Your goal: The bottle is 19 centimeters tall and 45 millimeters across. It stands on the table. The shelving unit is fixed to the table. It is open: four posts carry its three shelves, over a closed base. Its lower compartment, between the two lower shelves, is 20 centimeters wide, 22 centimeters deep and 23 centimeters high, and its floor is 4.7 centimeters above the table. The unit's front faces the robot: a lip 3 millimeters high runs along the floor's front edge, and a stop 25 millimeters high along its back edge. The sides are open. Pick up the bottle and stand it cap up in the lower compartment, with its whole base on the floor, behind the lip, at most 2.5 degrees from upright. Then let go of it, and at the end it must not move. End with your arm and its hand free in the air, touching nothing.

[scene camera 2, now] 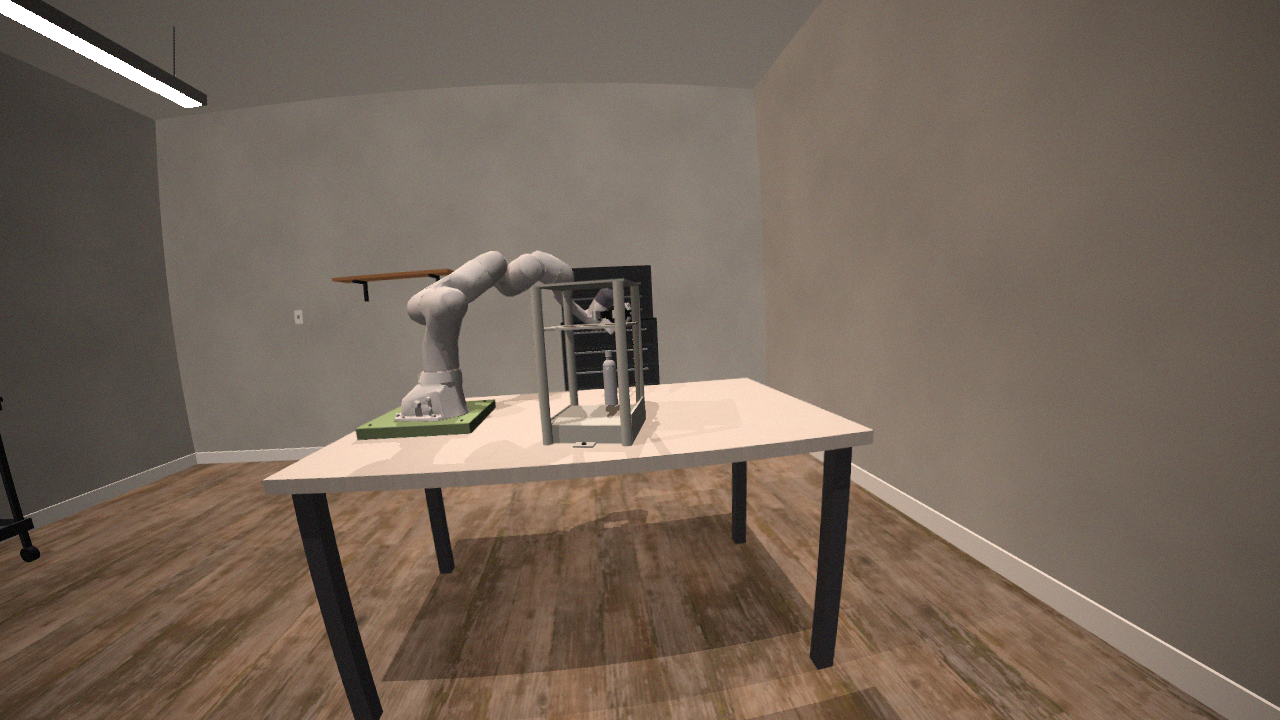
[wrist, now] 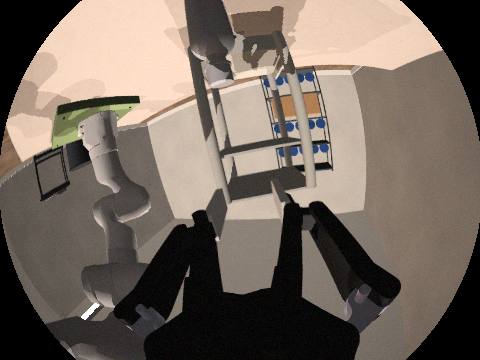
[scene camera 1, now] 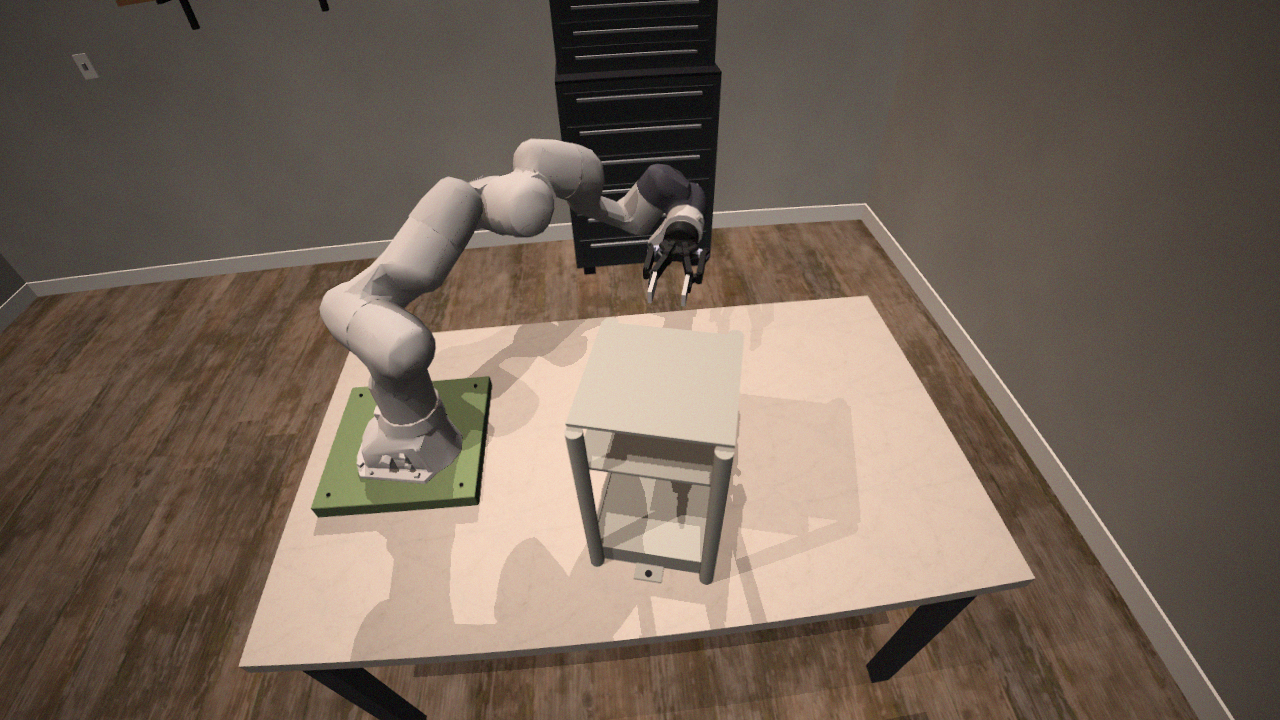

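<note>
My own gripper is here in the pictures, and so is a shelving unit. The wrist view shows my gripper too.
</note>
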